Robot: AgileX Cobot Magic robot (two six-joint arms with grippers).
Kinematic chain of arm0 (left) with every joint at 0, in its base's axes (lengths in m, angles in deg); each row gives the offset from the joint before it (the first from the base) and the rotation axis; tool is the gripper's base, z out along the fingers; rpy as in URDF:
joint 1: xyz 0 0 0.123 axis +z
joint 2: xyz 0 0 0 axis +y
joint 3: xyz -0.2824 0 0.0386 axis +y
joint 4: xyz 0.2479 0 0.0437 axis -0.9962 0 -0.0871
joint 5: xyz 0 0 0 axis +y
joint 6: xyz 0.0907 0 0.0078 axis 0.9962 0 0.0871
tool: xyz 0 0 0 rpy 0 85 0
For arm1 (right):
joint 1: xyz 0 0 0.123 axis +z
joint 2: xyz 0 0 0 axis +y
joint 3: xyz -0.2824 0 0.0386 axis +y
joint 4: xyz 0.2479 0 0.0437 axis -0.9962 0 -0.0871
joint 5: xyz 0 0 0 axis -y
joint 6: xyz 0.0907 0 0.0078 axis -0.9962 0 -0.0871
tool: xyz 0 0 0 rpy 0 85 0
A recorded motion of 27 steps. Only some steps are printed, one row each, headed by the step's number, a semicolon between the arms.
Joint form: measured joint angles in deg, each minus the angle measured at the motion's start. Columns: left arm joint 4, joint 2, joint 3, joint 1, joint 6, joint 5; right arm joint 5, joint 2, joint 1, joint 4, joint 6, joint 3.
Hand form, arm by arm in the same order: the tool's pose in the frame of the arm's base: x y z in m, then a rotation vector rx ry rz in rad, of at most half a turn. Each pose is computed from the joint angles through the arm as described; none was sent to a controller.
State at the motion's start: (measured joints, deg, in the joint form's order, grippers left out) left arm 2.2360 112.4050 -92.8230 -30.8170 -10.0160 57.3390; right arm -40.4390 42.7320 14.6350 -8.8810 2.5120 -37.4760
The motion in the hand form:
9: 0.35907 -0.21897 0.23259 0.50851 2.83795 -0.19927; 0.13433 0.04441 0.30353 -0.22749 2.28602 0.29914
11: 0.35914 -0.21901 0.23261 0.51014 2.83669 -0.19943; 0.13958 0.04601 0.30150 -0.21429 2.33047 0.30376
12: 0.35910 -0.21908 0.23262 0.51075 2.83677 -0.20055; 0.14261 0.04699 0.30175 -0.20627 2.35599 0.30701
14: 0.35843 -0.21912 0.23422 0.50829 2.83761 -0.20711; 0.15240 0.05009 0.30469 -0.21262 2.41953 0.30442
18: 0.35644 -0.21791 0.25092 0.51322 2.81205 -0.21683; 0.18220 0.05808 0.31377 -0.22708 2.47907 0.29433
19: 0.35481 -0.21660 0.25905 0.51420 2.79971 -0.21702; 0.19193 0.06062 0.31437 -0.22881 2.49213 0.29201
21: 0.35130 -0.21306 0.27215 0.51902 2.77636 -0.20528; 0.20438 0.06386 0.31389 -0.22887 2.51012 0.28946
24: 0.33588 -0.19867 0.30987 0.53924 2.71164 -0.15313; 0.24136 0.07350 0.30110 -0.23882 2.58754 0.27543
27: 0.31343 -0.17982 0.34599 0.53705 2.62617 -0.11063; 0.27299 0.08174 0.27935 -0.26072 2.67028 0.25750
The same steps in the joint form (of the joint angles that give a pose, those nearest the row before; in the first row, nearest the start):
9: 0.38 1.05 0.06 -0.08 0.51 0.70; 0.27 0.74 0.00 0.06 -1.62 0.00
11: 0.38 1.06 0.06 -0.08 0.58 0.65; -0.94 2.71 0.00 0.05 -2.51 -0.78
12: 0.44 1.05 0.06 -0.08 0.63 0.65; -1.95 3.86 0.00 0.05 -3.08 -1.57
14: 0.71 0.86 0.01 -0.08 0.63 0.86; -4.96 7.34 0.00 0.05 -3.27 -4.41
18: 0.66 -0.64 -1.33 -0.08 0.88 2.27; -7.05 15.32 0.00 0.18 -3.00 -11.00
19: 0.43 -1.50 -1.78 -0.08 0.88 2.93; -7.05 17.72 0.00 0.18 -2.93 -12.64
21: -0.48 -3.15 -2.12 -0.08 0.88 3.84; -6.99 20.77 0.00 0.18 -2.93 -14.61
24: -3.62 -8.73 -2.20 -0.08 1.25 6.79; -6.89 30.19 0.00 0.18 -2.51 -19.43
27: -6.84 -15.78 -0.26 -0.08 1.28 7.80; -6.79 38.80 0.00 0.18 -1.60 -23.05

